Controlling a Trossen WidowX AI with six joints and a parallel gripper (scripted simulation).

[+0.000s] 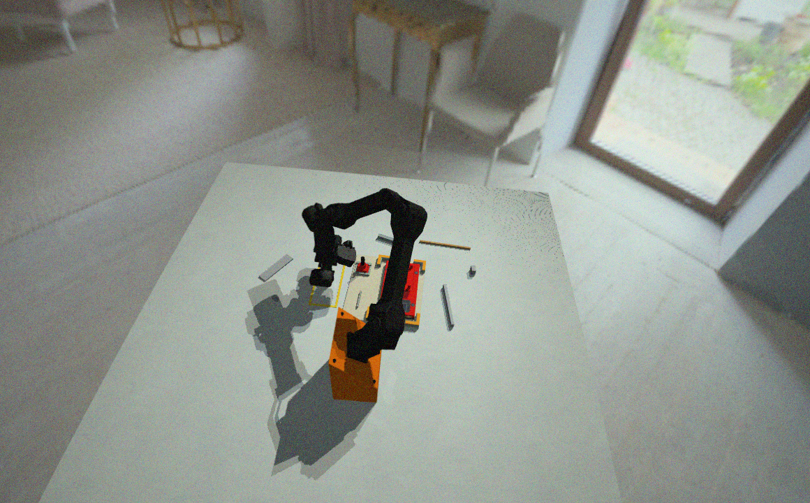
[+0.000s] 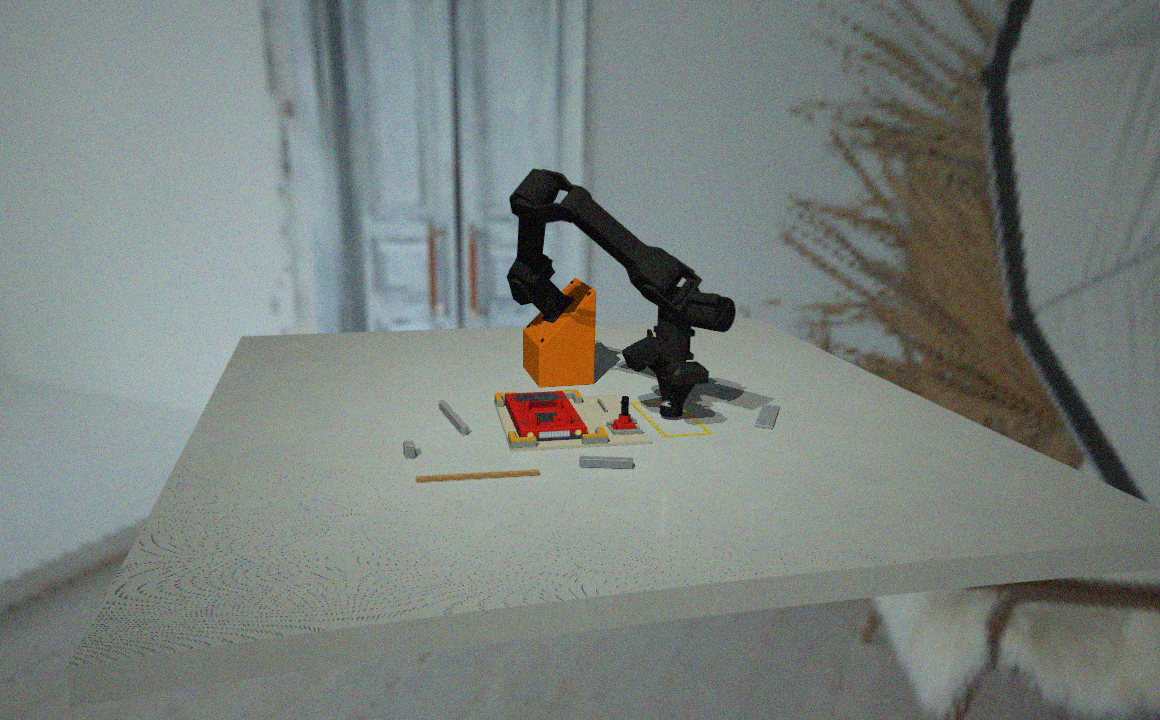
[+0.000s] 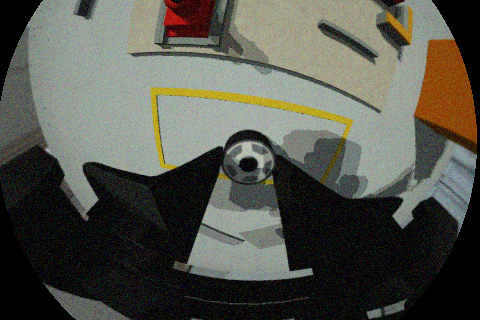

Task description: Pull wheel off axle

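Right now the grey wheel is right at my gripper tip. Also, from my gripper tip: thin wooden rod 15 cm ahead, 39 cm to the right, 1 cm below; dark upright axle 4 cm ahead, 11 cm to the right, 2 cm above.
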